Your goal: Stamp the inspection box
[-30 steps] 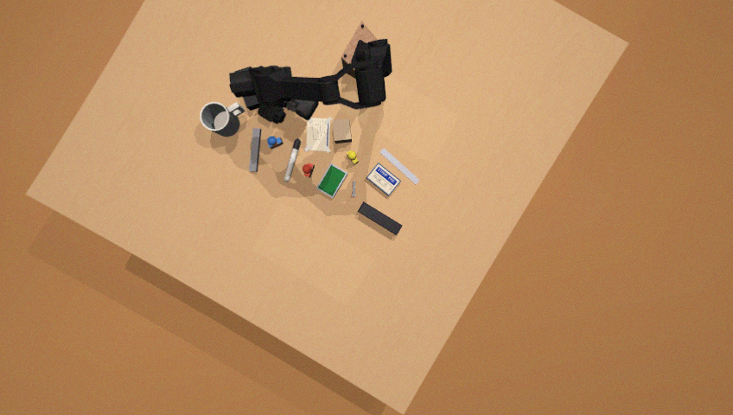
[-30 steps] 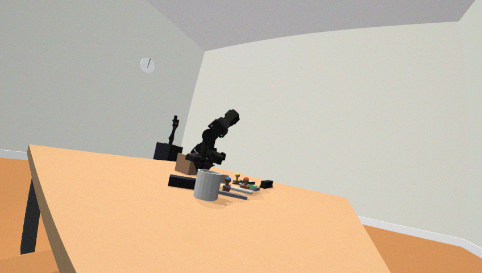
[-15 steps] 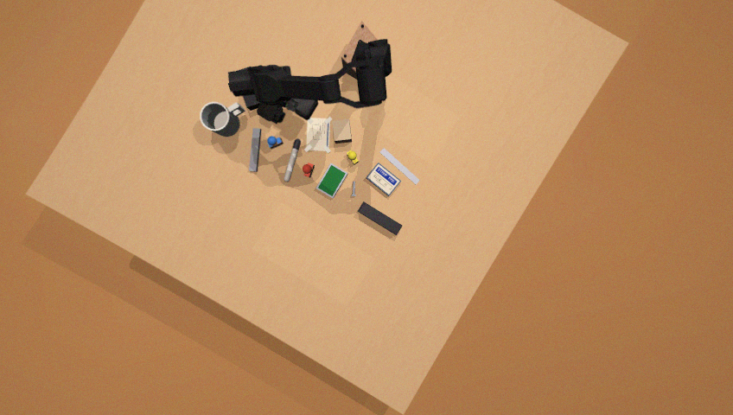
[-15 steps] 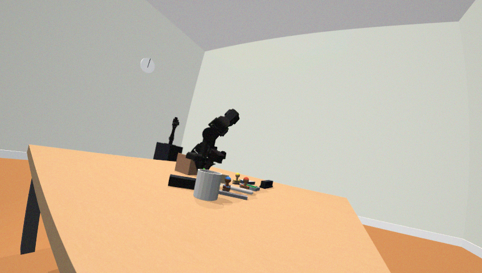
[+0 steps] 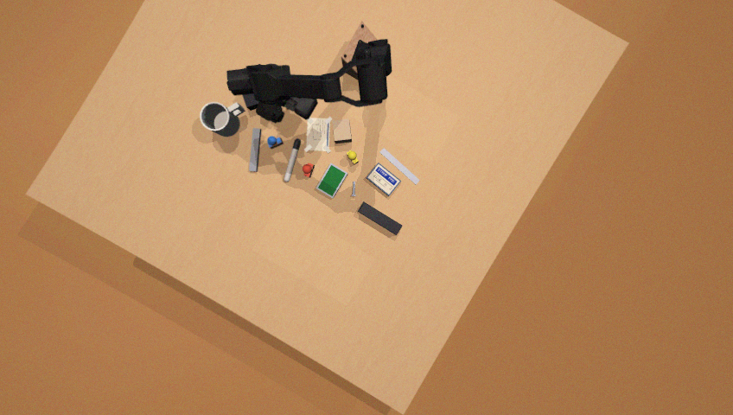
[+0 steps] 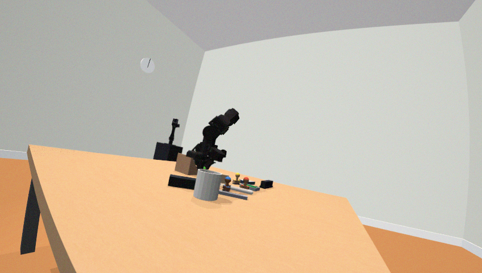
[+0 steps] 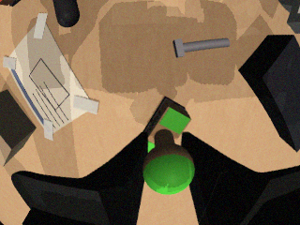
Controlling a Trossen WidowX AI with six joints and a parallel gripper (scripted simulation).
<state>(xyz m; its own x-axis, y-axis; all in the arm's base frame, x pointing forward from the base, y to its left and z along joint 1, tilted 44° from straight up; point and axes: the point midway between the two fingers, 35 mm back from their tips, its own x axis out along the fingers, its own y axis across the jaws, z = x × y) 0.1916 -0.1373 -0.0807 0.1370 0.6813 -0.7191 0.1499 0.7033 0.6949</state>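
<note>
Now: the green ink pad 200 mm to the left of my gripper tip, 170 mm ahead of it and 30 mm below it. Round my gripper tip: blue stamp 130 mm ahead, 20 mm below; white card 110 mm to the left, 50 mm ahead, 40 mm below; green-knobbed stamp right at my gripper tip.
</note>
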